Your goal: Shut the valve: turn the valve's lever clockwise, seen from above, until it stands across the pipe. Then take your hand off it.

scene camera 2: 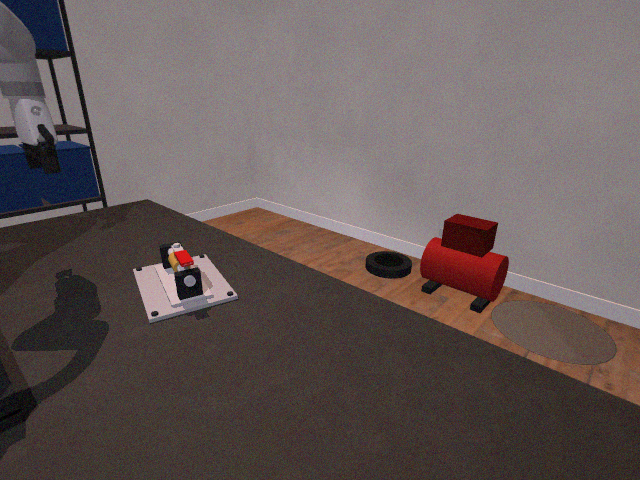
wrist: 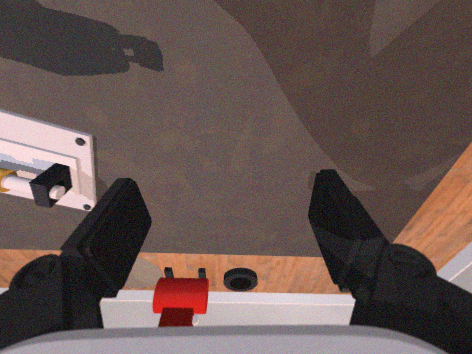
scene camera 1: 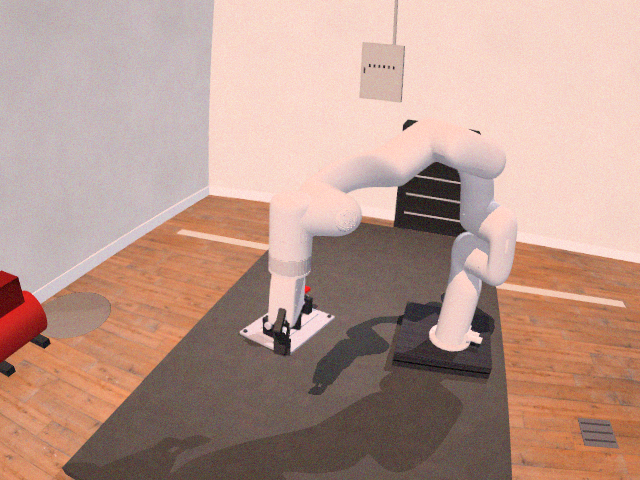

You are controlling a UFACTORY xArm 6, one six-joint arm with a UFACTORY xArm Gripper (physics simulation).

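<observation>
The valve sits on a white base plate [scene camera 1: 316, 325] [scene camera 2: 147, 295] [wrist: 35, 127], its pipe held between two black blocks. The brass valve body [scene camera 2: 173, 262] [wrist: 6, 180] is partly cut off at the left edge of the wrist view. The red lever [scene camera 1: 307, 289] [scene camera 2: 183, 258] lies along the pipe, its red end by one black block in scene camera 2's view; it does not show in the wrist view. My gripper [scene camera 1: 273, 334] [scene camera 2: 43, 164] [wrist: 226, 196] is open and empty, above the mat to one side of the valve, apart from it. The arm hides much of the valve in scene camera 1's view.
The dark mat [scene camera 1: 206, 382] [scene camera 2: 361, 392] [wrist: 210, 125] bears the valve and the arm's black base [scene camera 1: 439, 365]. A red tank [scene camera 2: 462, 271] [wrist: 181, 295], a black tire [scene camera 2: 388, 272] [wrist: 240, 287] and a rack [scene camera 2: 82, 111] with blue bins stand beyond the mat.
</observation>
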